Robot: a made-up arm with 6 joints.
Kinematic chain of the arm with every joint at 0, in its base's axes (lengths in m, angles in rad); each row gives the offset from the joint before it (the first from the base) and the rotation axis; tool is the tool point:
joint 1: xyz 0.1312 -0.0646 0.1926 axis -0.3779 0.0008 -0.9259
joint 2: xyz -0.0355 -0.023 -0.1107 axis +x
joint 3: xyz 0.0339 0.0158 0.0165 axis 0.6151 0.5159 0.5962
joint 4: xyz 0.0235 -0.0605 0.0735 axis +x
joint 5: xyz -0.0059 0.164 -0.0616 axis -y
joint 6: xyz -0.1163 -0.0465 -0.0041 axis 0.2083 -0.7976 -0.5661
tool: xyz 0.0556 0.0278 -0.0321
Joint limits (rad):
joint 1: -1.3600..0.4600
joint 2: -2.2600..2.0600
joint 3: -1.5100..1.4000
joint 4: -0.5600..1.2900
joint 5: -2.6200..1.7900
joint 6: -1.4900..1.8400
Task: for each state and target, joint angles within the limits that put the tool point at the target. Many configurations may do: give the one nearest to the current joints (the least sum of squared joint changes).
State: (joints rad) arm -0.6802 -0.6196 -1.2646 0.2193 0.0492 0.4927
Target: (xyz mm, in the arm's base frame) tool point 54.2 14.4 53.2
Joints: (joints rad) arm -1.0383 -0.7673 -0.9029 0.1926 0.0585 0.9546
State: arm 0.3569 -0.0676 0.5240 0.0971 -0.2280 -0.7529
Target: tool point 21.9 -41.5 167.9
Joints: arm 0.1384 0.1144 0.8015 -0.0007 -0.3761 -0.6095
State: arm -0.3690 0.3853 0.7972 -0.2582 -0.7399 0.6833
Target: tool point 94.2 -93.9 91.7
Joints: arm -0.2356 0.6038 1.0087 -0.5600 0.1476 1.0849
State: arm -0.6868 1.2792 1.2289 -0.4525 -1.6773 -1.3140
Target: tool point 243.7 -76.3 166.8
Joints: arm -1.2955 1.0028 1.3259 -0.5600 -2.0162 -1.2242
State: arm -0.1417 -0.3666 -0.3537 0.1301 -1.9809 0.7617
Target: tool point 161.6 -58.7 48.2
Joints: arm 0.2379 -0.7849 -0.3478 -0.4991 -1.7817 0.4986
